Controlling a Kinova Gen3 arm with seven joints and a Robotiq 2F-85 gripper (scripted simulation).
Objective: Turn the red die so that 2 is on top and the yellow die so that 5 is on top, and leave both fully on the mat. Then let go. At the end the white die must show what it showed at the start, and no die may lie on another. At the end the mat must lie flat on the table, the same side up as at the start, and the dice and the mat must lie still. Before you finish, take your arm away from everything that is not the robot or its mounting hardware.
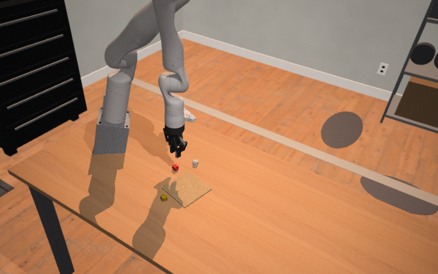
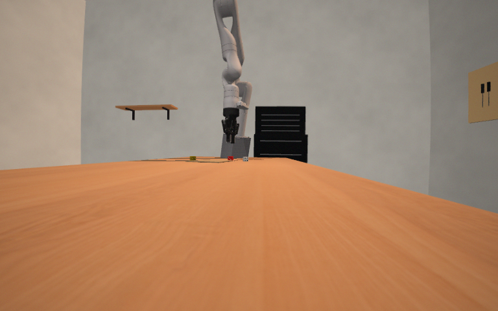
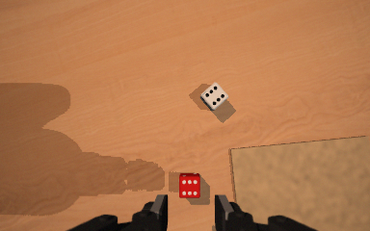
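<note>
The red die lies 90 mm below my hand. The rest, counted from my hand: white die: 90 mm below, 80 mm to the left, 40 mm ahead; yellow die: 140 mm to the right, 90 mm below, 90 mm ahead; tan mat: 110 mm ahead, 100 mm below, 50 mm to the right.
</note>
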